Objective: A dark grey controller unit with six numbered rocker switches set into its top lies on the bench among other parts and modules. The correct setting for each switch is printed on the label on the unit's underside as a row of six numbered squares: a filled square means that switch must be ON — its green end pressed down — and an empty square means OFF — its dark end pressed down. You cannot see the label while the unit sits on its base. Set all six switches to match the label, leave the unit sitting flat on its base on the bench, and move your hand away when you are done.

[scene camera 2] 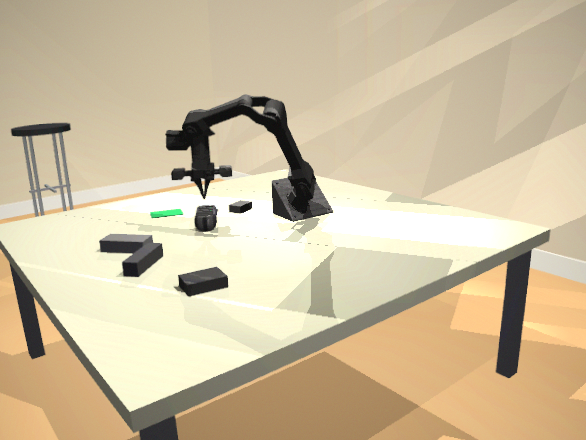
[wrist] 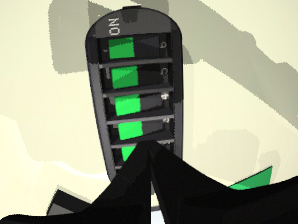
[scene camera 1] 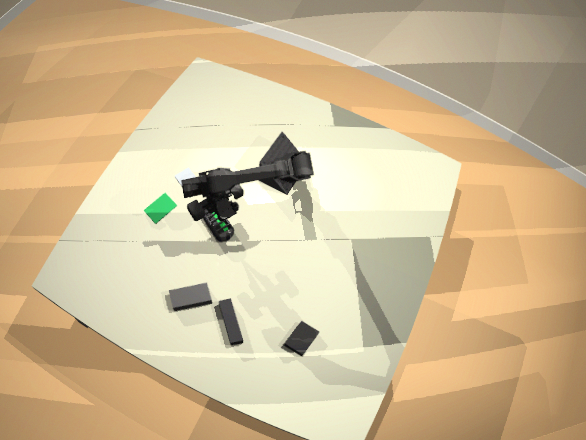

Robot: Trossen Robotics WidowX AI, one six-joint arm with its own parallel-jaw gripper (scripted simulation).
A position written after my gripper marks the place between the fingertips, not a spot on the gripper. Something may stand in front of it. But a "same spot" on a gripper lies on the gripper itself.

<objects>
My gripper shows in scene camera 2, in the wrist view and in scene camera 1 (215, 212). One and the same spot on my gripper: (wrist: 177, 185) is (scene camera 2: 200, 186).
</objects>
